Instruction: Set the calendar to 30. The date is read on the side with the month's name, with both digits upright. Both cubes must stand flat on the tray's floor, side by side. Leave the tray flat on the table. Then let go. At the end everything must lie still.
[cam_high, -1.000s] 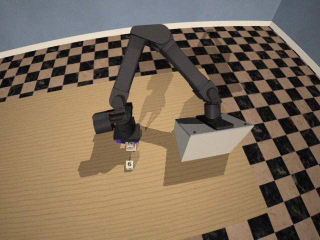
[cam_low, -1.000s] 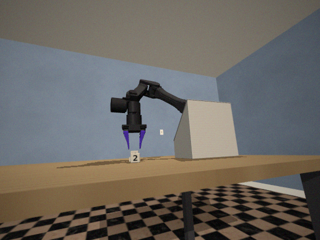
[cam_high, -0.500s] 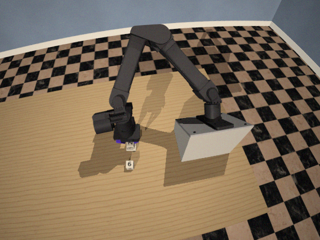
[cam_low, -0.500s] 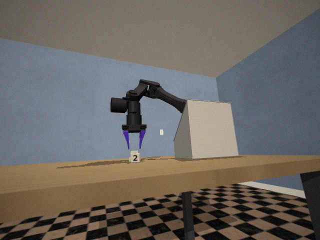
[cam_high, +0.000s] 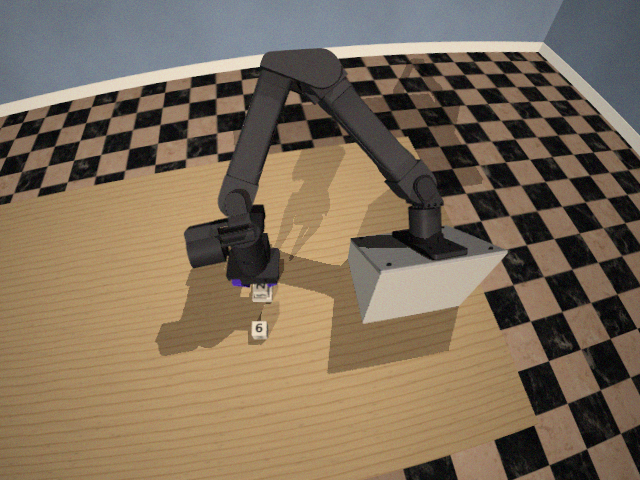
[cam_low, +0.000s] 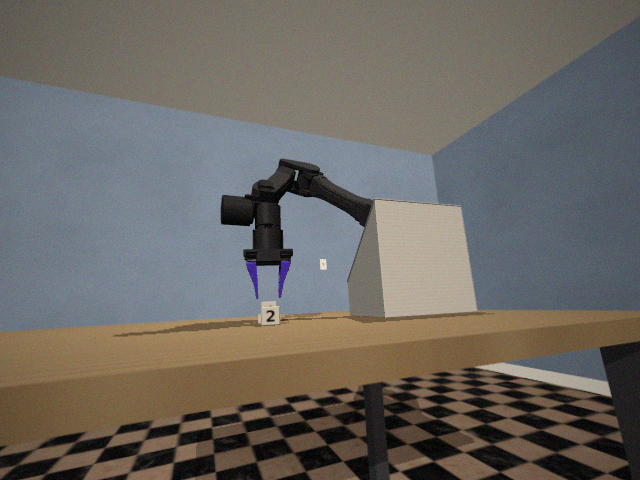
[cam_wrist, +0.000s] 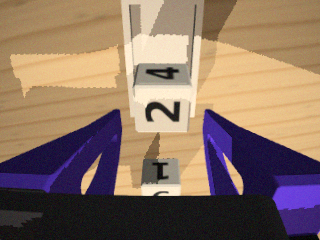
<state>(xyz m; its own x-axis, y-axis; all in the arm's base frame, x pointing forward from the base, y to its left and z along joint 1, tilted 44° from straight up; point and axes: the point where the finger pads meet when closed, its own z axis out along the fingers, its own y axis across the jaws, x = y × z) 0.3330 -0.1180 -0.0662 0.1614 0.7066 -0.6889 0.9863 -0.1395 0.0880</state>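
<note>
My gripper is now 20 mm to the left of the white tray and 50 mm above it.
</note>
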